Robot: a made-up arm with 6 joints.
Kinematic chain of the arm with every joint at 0, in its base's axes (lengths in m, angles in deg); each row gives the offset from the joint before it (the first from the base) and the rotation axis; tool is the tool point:
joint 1: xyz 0 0 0.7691 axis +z
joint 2: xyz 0.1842 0 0 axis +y
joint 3: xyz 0 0 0.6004 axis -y
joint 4: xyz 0 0 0.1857 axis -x
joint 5: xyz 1.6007 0 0 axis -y
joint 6: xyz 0.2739 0 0 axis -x
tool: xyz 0 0 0
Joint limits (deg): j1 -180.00..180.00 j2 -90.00..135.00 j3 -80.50..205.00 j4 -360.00..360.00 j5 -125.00..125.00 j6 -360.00..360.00
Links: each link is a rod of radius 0.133 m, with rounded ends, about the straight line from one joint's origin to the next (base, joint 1, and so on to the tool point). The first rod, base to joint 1, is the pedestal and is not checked.
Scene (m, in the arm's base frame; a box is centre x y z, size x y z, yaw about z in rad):
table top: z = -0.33
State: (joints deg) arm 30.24 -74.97 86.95 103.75 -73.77 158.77
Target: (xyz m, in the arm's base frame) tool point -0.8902 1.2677 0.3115
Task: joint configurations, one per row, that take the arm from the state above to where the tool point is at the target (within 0.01 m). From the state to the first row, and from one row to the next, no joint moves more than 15 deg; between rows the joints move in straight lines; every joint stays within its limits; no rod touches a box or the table.
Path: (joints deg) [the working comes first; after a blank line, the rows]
Joints at the target: -62.74 -53.79 148.74 113.51 -123.02 158.77
Straight joint move there: clear.

1: 16.96 -71.94 95.78 105.14 -80.81 158.77
2: 3.68 -68.92 104.60 106.54 -87.84 158.77
3: -9.61 -65.89 113.43 107.93 -94.88 158.77
4: -22.89 -62.87 122.26 109.33 -101.91 158.77
5: -36.17 -59.84 131.09 110.72 -108.95 158.77
6: -49.45 -56.81 139.91 112.11 -115.98 158.77
7: -62.74 -53.79 148.74 113.51 -123.02 158.77

